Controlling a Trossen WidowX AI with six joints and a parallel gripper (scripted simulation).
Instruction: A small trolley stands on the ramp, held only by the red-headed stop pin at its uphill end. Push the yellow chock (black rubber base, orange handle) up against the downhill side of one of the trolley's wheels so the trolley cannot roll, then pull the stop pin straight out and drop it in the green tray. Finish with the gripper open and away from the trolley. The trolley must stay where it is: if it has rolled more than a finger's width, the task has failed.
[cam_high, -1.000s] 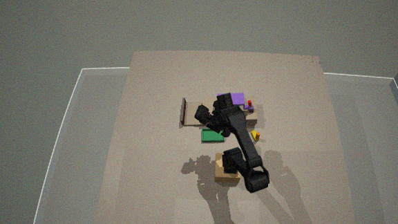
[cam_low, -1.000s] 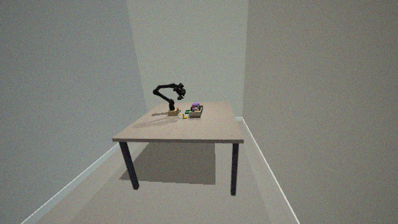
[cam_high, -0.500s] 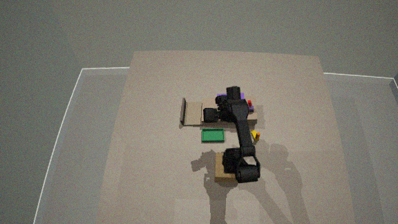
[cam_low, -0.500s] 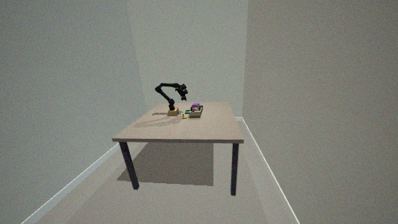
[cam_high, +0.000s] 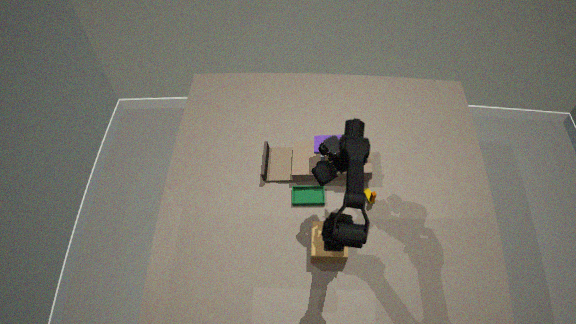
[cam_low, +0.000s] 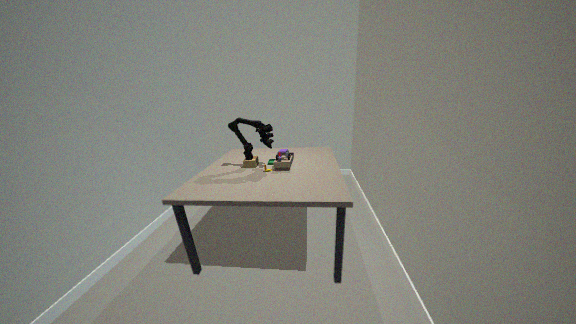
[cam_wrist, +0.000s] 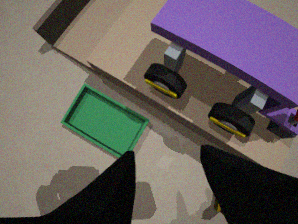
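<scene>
The yellow chock is 10 mm behind my gripper tip, 150 mm to the right of it and 160 mm below it. Also, from my gripper tip: red-headed stop pin (100 mm ahead, 110 mm to the right, 50 mm below); then green tray (20 mm behind, 80 mm to the left, 180 mm below); then purple-topped trolley (120 mm ahead, 10 mm to the right, 70 mm below).
</scene>
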